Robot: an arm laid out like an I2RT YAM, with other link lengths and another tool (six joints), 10 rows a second.
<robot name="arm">
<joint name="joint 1" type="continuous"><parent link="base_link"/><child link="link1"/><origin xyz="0 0 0.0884" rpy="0 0 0"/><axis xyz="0 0 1"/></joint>
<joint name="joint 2" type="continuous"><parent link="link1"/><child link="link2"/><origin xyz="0.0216 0.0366 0.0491" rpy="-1.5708 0 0"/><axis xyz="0 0 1"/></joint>
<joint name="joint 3" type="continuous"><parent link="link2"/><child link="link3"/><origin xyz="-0.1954 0 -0.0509" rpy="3.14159 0 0"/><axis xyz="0 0 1"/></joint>
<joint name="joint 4" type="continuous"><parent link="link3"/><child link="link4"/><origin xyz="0.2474 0.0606 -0.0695" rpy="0 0 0"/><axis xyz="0 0 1"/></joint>
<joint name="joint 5" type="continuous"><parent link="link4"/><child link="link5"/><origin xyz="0.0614 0.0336 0.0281" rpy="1.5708 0 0"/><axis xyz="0 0 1"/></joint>
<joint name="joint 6" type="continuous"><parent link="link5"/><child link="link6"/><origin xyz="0.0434 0 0.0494" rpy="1.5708 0 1.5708"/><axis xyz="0 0 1"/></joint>
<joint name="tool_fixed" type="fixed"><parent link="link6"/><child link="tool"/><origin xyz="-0.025 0.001 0.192" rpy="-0.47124 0 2.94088"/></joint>
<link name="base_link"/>
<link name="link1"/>
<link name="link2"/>
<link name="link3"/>
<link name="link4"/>
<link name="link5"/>
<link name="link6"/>
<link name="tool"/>
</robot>
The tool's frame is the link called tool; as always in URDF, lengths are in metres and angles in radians. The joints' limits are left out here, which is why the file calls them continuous.
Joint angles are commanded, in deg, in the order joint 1, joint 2, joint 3, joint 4, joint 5, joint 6. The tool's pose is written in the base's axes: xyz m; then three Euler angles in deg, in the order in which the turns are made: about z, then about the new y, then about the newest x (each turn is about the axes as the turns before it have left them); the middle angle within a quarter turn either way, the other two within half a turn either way. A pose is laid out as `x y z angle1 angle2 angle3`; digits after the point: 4 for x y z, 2 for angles.
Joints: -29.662 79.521 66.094 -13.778 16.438 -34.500
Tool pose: 0.4133 -0.2587 0.1699 73.36 46.86 102.88
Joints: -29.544 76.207 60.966 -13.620 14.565 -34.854
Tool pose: 0.4047 -0.2441 0.1516 76.91 45.85 105.12
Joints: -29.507 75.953 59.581 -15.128 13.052 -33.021
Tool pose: 0.4013 -0.2342 0.1354 78.75 43.00 107.10
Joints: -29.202 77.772 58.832 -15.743 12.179 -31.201
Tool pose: 0.4008 -0.2265 0.1128 80.58 40.23 109.77
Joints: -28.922 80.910 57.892 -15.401 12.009 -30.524
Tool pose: 0.3983 -0.2216 0.0825 83.17 38.36 113.81
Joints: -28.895 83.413 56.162 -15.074 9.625 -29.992
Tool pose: 0.3954 -0.2084 0.0506 86.68 35.04 117.18
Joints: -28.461 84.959 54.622 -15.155 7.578 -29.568
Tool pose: 0.3919 -0.1929 0.0270 89.62 32.10 119.57
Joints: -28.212 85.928 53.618 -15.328 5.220 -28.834
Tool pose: 0.3905 -0.1788 0.0120 91.40 29.17 120.43
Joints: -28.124 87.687 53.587 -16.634 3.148 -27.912
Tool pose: 0.3863 -0.1659 -0.0042 92.94 25.77 122.14
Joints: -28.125 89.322 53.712 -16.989 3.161 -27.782
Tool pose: 0.3819 -0.1636 -0.0156 93.56 24.74 123.85
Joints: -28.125 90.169 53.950 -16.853 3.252 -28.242
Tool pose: 0.3814 -0.1639 -0.0195 94.15 24.77 124.52
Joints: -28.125 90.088 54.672 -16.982 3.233 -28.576
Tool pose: 0.3849 -0.1657 -0.0144 94.22 25.28 124.02
